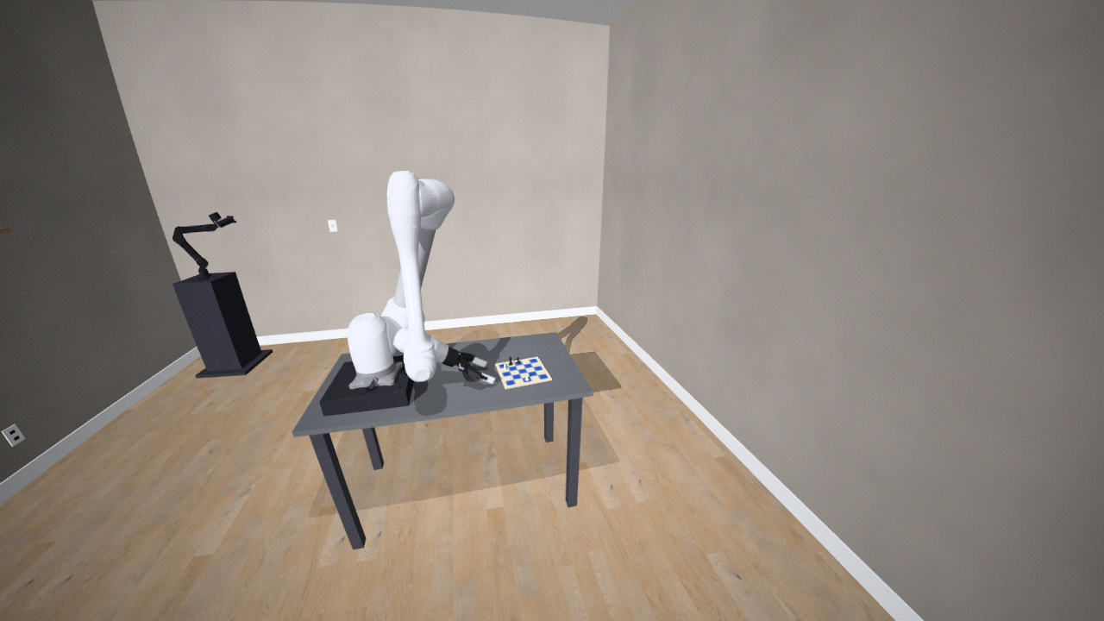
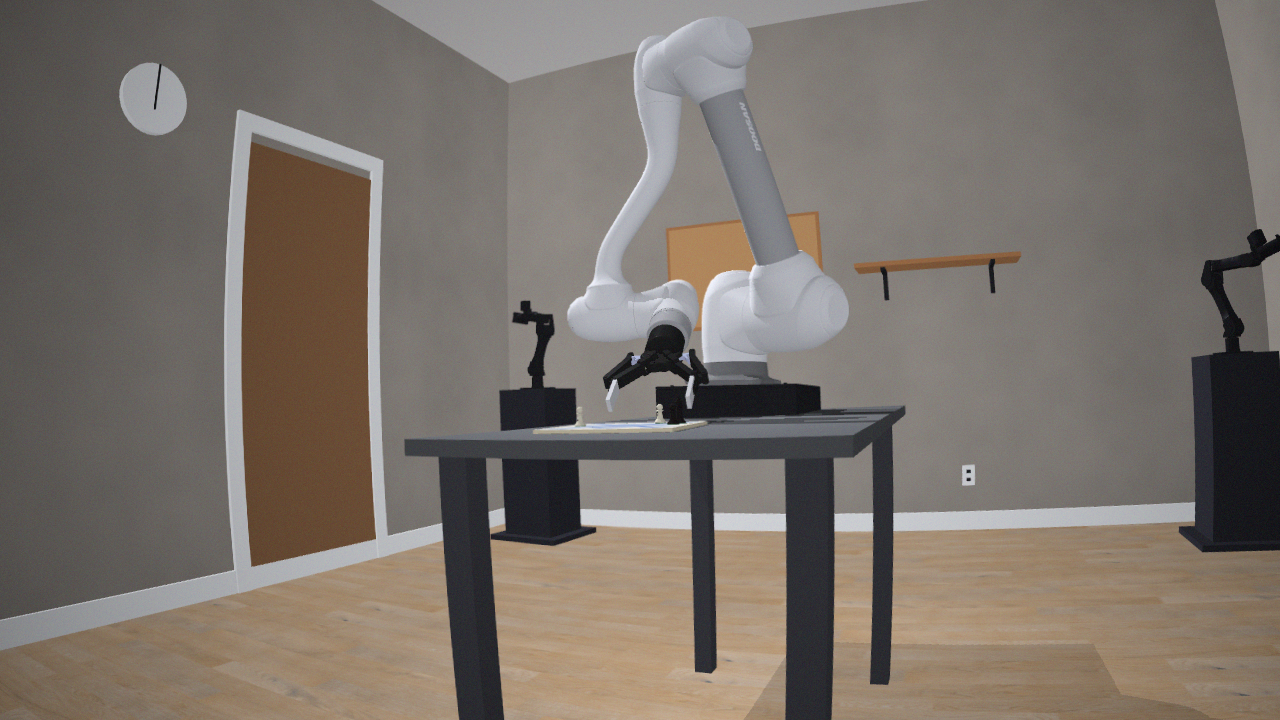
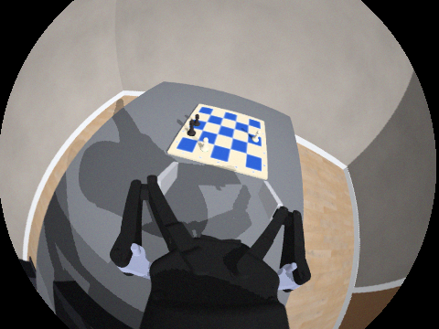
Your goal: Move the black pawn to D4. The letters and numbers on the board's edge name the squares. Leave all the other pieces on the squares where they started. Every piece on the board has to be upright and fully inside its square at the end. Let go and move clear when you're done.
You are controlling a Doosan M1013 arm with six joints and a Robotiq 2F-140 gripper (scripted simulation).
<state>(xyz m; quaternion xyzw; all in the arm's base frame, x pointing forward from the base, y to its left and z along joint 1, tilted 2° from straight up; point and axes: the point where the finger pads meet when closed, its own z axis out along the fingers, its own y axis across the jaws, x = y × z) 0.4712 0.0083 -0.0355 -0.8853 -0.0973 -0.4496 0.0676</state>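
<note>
The black pawn lies 15 cm ahead of my hand, 12 cm to the left of it and 2 cm below it. Round my hand: chessboard (16 cm ahead, 4 cm to the left, 4 cm below).
</note>
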